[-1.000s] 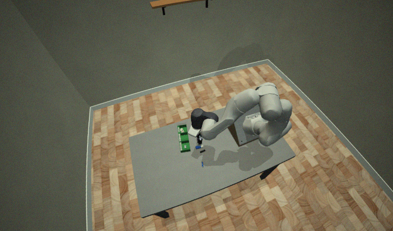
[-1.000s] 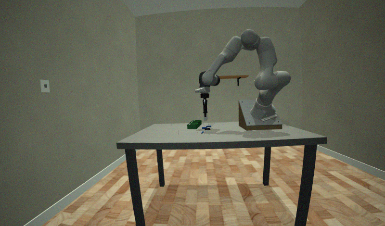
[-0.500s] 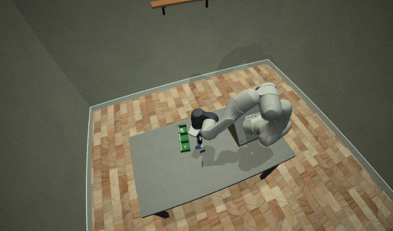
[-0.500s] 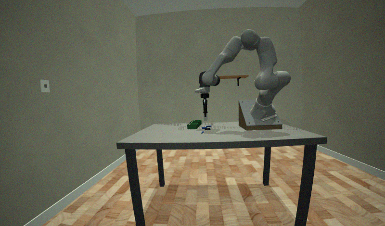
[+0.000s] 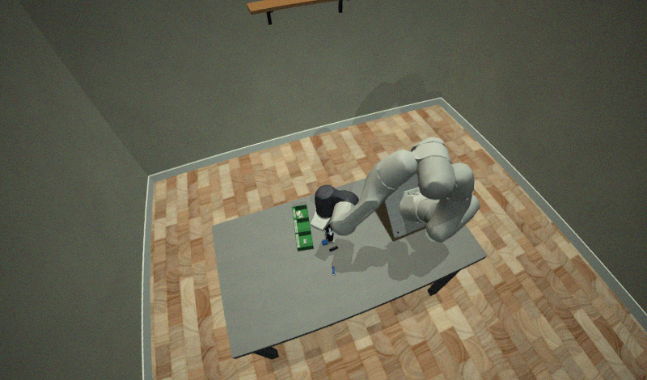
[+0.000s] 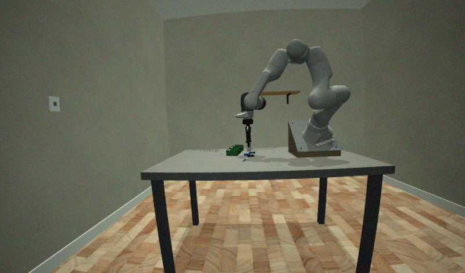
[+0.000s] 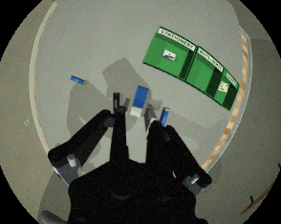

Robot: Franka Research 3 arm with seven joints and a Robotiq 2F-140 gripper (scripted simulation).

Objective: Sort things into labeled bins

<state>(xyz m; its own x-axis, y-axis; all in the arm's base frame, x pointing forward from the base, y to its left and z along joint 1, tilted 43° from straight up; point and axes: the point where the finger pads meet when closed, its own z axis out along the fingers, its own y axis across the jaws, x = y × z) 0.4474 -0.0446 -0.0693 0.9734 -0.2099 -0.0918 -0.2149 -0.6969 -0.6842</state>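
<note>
Right now my hand is 60 mm above the blue-and-white piece. The rest, counted from my hand: green bin 140 mm to the right, 90 mm ahead, 40 mm below; black piece 60 mm below, 50 mm to the left; pale grey piece 110 mm ahead, 60 mm to the right, 50 mm below.
</note>
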